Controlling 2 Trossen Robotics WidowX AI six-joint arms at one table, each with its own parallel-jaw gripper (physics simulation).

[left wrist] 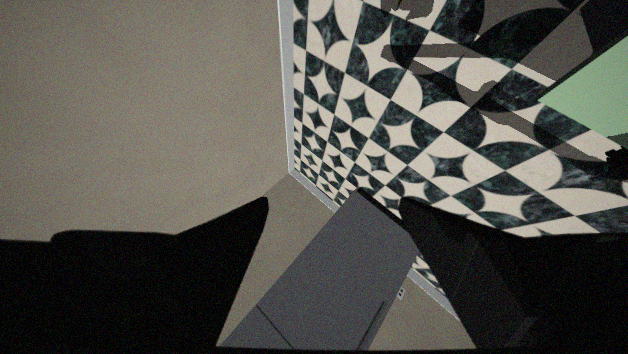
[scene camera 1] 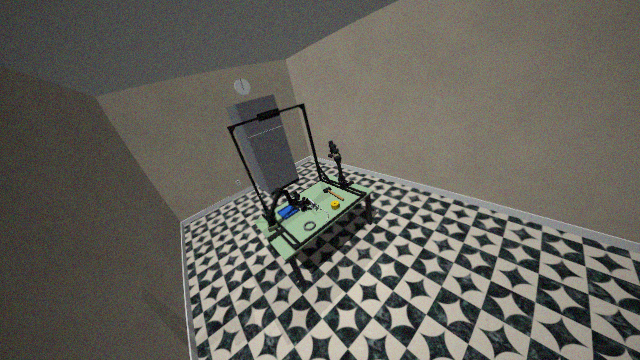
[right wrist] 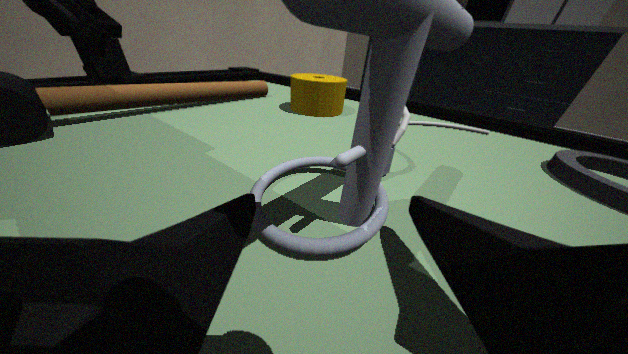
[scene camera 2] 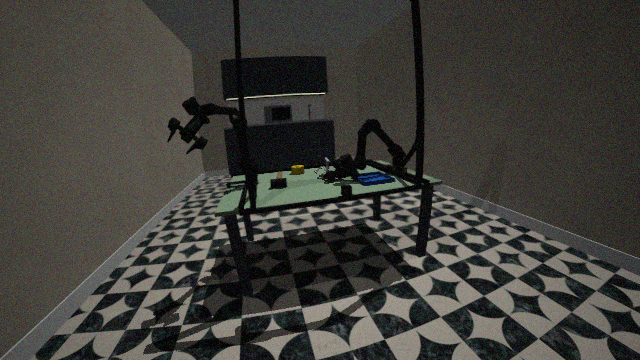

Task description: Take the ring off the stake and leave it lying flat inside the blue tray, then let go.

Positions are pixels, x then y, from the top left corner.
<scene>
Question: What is my left gripper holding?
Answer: Nothing.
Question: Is my left gripper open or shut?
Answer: Open.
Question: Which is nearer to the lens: the grey ring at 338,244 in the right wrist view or the wooden-handled hammer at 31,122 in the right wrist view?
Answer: The grey ring.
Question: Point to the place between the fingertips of my left gripper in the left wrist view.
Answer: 333,203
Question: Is my right gripper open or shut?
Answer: Open.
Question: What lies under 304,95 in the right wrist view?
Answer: A yellow cylinder.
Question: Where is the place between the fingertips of my right gripper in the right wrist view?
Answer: At 333,202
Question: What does the grey ring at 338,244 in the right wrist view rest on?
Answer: The table.
</scene>
